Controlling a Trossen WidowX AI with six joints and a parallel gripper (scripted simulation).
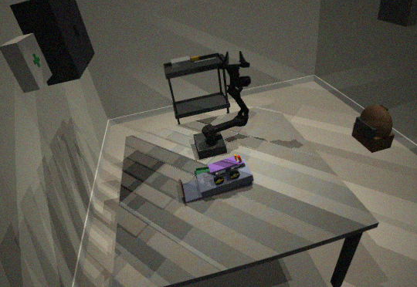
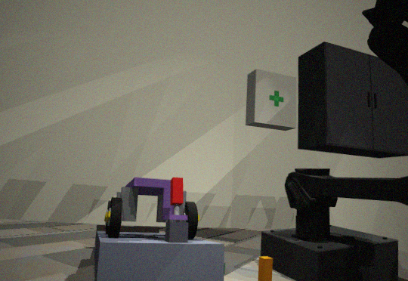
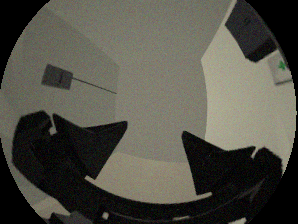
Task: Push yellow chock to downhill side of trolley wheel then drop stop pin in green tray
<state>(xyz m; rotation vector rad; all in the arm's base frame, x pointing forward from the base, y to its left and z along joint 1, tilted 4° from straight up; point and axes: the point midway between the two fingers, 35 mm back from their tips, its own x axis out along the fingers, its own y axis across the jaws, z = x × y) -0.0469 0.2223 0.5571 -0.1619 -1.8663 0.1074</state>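
Right now the yellow chock is 230 mm ahead of my gripper tip, 150 mm to the right of it and 640 mm below it. Round my gripper tip: red-headed stop pin (340 mm ahead, 180 mm to the right, 530 mm below); green tray (190 mm ahead, 370 mm to the right, 670 mm below); purple trolley (340 mm ahead, 290 mm to the right, 550 mm below).
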